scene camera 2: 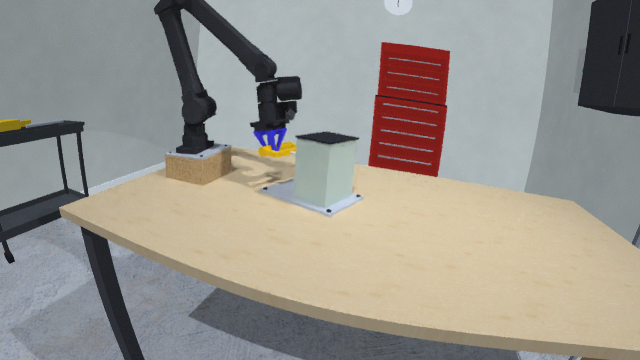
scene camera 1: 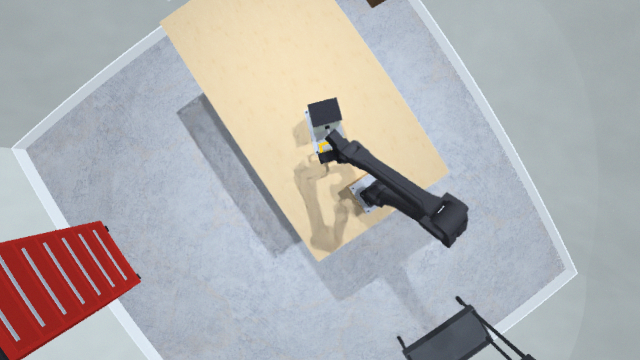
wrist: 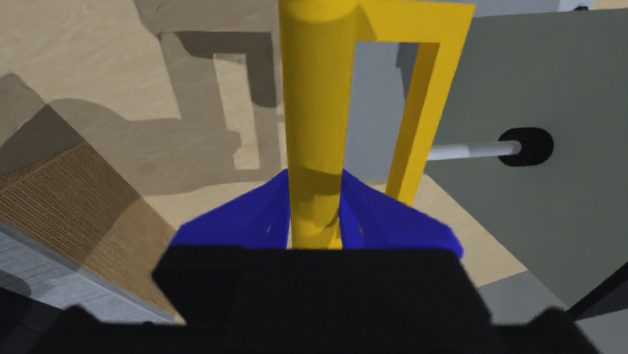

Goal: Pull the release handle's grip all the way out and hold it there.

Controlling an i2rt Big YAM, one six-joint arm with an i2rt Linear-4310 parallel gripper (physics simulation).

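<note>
The release handle is a yellow frame with a round grip bar (wrist: pixel 317 100) (scene camera 2: pixel 270 151); a yellow corner (scene camera 1: pixel 322 146) of it shows in scene camera 1. A thin pale rod (wrist: pixel 470 150) runs from the frame into a dark slot (wrist: pixel 535 146) in the grey-green housing (wrist: pixel 565 200) (scene camera 2: pixel 325 172). A clear length of rod shows between frame and housing. My gripper (wrist: pixel 314 177) (scene camera 2: pixel 272 145) is shut on the grip bar, one blue finger on each side. In scene camera 1 the arm's wrist hides the fingers.
The housing has a black top (scene camera 1: pixel 325 112) and stands on a grey base plate (scene camera 2: pixel 340 206) bolted to the wooden table (scene camera 2: pixel 425 260). The arm's wooden base block (scene camera 2: pixel 197 167) stands close by, on the side away from the housing. A red drawer cabinet (scene camera 2: pixel 407 135) stands beyond the table.
</note>
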